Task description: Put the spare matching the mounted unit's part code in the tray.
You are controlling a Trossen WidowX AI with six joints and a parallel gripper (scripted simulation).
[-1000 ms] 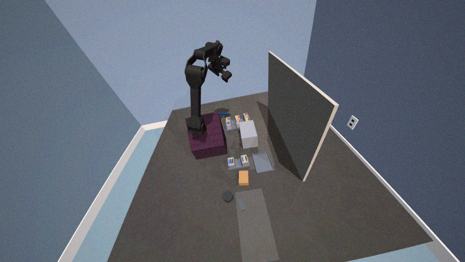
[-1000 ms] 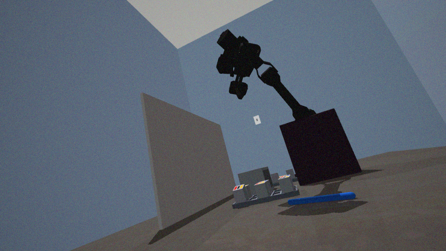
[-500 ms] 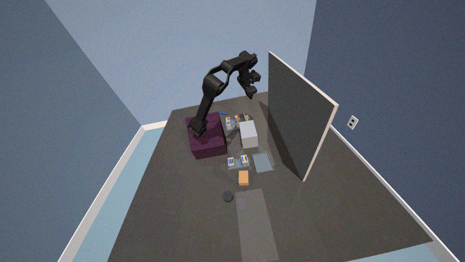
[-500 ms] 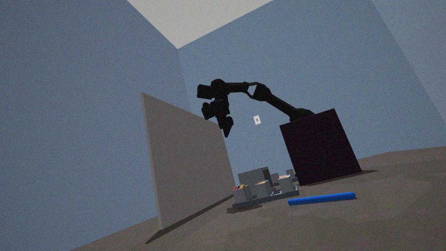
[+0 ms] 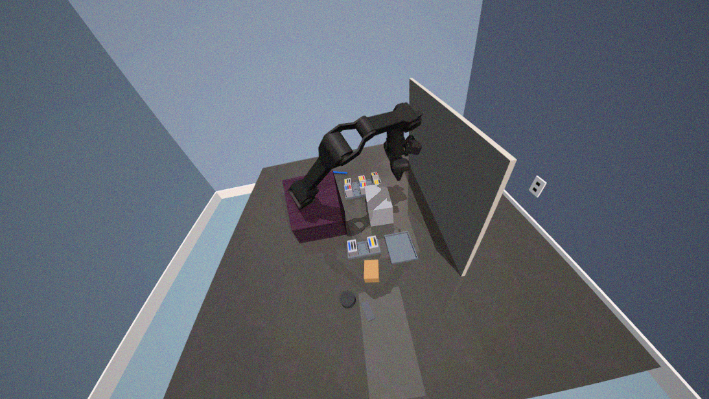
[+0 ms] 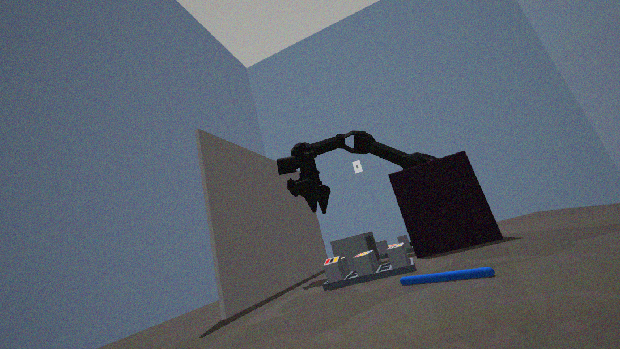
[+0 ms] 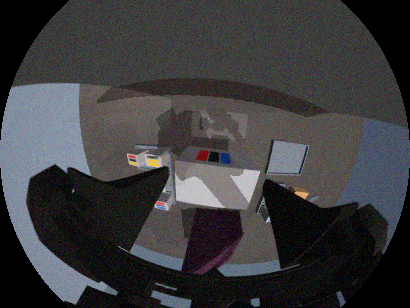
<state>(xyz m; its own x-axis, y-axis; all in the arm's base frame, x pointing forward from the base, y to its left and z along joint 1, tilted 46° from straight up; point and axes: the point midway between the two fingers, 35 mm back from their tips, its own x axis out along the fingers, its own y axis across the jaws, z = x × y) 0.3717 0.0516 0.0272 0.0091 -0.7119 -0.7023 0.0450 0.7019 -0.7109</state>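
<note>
The grey spare block lies 21 cm behind my gripper tip, 16 cm to the left of it and 16 cm below it. The rest, counted from my gripper tip: grey tray 4 cm behind, 21 cm to the right, 19 cm below; then tall panel 15 cm ahead, 1 cm to the right, 3 cm above; then mounted unit 8 cm behind, 1 cm to the left, 15 cm below.
</note>
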